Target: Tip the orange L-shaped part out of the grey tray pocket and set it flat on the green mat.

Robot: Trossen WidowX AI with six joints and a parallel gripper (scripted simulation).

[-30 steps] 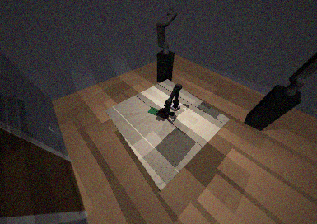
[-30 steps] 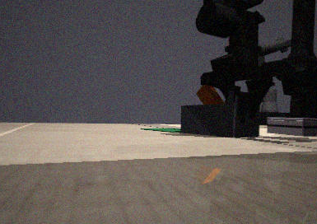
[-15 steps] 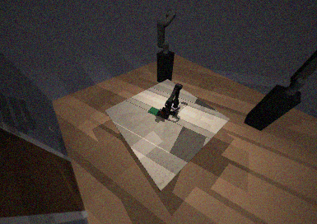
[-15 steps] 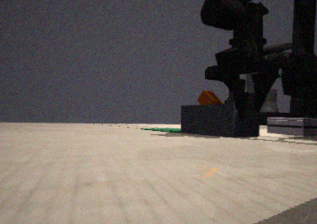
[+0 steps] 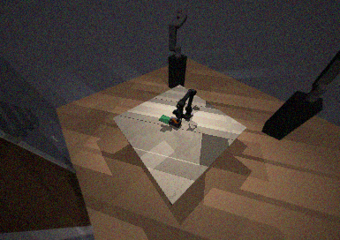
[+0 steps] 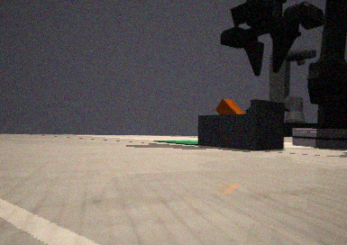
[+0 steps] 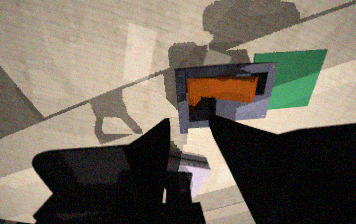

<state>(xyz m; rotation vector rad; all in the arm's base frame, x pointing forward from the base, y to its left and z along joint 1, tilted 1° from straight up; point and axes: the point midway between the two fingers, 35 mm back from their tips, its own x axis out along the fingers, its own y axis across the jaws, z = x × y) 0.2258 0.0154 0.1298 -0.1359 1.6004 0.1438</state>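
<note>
Now: gripper tip 100 mm above the orange L-shaped part and 40 mm to the left of it. Round my gripper tip: green mat (220 mm to the right, 150 mm below, 40 mm ahead).
</note>
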